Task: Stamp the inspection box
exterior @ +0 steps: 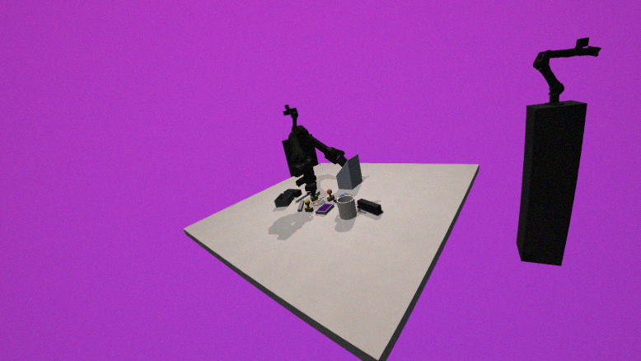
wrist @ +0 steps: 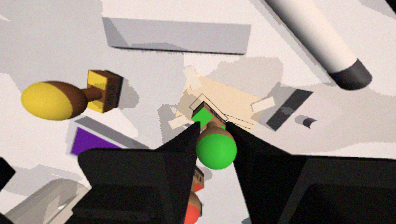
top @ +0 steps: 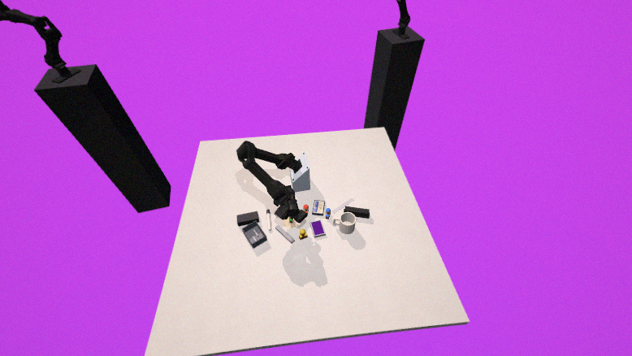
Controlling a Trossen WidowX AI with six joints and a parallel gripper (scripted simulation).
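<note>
Right now my gripper tip is 4 cm above the beige card, 1 cm to the left of it and 1 cm past it. The rest, counted from my gripper tip: red-knobbed stamp (9 cm to the left, 3 cm behind, 1 cm below); then grey bar (7 cm ahead, 5 cm to the right, 3 cm below); then green-knobbed stamp (right at my gripper tip).
</note>
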